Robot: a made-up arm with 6 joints.
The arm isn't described. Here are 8 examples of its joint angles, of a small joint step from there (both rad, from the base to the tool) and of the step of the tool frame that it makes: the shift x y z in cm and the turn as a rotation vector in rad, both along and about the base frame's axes.
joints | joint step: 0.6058 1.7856 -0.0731 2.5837 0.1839 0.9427 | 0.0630 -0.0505 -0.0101 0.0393 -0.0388 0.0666
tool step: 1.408 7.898 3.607 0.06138 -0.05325 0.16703
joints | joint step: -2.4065 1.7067 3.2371 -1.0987 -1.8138 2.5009 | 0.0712 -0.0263 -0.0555 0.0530 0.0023 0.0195
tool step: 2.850 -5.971 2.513 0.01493 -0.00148 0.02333
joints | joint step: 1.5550 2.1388 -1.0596 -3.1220 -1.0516 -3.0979 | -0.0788 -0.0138 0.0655 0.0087 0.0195 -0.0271
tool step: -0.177 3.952 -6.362 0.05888 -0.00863 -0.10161
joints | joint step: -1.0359 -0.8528 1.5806 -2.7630 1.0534 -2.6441 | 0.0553 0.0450 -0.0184 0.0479 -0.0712 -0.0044
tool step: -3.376 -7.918 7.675 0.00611 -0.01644 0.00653
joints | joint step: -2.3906 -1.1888 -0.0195 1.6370 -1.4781 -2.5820 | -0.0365 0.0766 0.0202 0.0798 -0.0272 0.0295
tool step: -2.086 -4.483 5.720 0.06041 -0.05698 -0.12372
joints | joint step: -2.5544 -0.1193 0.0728 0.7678 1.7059 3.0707 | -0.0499 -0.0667 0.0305 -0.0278 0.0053 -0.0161
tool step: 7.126 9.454 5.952 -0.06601 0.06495 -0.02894
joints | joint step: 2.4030 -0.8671 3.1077 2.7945 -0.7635 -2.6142 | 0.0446 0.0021 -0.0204 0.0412 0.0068 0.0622
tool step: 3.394 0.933 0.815 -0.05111 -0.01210 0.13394
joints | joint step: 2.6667 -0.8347 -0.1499 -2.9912 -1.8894 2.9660 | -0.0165 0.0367 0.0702 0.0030 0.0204 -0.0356
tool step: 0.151 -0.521 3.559 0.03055 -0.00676 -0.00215
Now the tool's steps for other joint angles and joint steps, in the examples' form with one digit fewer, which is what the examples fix.
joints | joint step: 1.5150 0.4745 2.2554 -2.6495 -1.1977 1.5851 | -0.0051 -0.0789 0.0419 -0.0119 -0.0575 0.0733
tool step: -0.94 -15.33 -7.13 0.2056 0.0245 -0.0083
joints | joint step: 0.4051 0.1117 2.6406 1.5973 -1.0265 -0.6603 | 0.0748 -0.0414 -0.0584 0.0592 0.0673 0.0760
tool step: -1.28 -4.89 1.78 0.0044 0.0954 -0.0356
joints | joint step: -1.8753 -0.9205 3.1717 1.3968 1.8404 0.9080 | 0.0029 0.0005 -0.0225 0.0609 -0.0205 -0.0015
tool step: 1.16 3.17 0.99 0.0202 -0.0272 0.0642
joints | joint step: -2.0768 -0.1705 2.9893 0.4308 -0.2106 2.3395 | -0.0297 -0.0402 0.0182 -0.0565 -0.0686 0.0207
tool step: 3.16 0.11 -5.12 0.0244 0.0291 -0.0092
